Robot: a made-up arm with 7 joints.
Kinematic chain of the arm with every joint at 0, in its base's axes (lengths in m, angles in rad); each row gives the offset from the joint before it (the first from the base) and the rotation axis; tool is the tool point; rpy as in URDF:
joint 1: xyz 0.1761 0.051 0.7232 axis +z
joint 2: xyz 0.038 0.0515 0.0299 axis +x
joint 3: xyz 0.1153 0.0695 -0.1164 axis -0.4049 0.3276 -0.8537
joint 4: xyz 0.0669 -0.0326 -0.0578 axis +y
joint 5: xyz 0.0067 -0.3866 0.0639 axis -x
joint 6: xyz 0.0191 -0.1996 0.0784 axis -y
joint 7: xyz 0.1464 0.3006 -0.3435 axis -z
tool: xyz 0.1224 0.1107 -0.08 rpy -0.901 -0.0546 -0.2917
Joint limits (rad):
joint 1: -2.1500..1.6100
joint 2: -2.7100..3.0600
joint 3: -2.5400..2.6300
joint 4: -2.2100..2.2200
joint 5: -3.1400..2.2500
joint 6: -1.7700..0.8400
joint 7: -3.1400..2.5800
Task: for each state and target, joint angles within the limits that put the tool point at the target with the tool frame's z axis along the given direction. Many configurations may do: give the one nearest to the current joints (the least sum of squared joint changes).
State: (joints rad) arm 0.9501 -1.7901 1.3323 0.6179 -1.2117 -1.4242 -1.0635
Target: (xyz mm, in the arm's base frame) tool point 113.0 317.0 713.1 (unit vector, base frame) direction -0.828 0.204 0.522
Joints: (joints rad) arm 1.3645 -1.5895 1.3101 0.8298 -1.1193 -0.7013 -1.3237
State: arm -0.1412 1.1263 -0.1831 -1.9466 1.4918 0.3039 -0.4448
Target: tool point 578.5 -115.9 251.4 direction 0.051 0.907 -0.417
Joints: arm 0.4785 1.3610 0.2608 -1.5149 1.8451 0.7282 -0.9481
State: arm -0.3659 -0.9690 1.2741 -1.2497 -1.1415 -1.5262 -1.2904
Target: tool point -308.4 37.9 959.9 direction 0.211 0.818 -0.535
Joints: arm -0.7541 -1.7230 0.6748 -1.5729 -0.9431 -1.7700 -1.1799
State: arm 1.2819 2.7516 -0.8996 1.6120 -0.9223 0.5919 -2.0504
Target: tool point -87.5 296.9 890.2 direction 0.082 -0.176 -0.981
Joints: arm 1.3841 2.1019 -0.2203 1.3473 -0.9097 0.1989 -2.5116
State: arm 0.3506 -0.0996 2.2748 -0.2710 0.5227 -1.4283 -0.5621
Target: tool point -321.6 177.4 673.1 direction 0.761 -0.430 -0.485
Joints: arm 0.4688 0.0744 2.2692 -0.5700 0.5346 -1.0796 -0.5437
